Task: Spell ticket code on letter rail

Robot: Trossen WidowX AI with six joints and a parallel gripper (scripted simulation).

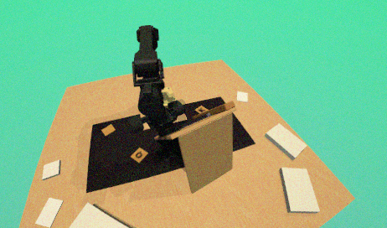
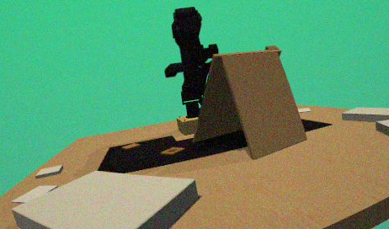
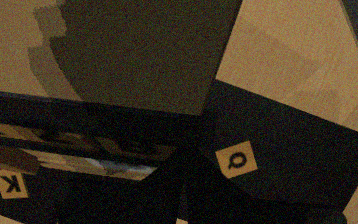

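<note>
Right now the white ticket is 70 mm below my gripper tip, 70 mm behind it and 60 mm to the left of it. Round my gripper tip: black mat 160 mm below, 160 mm behind, 40 mm to the left.
</note>
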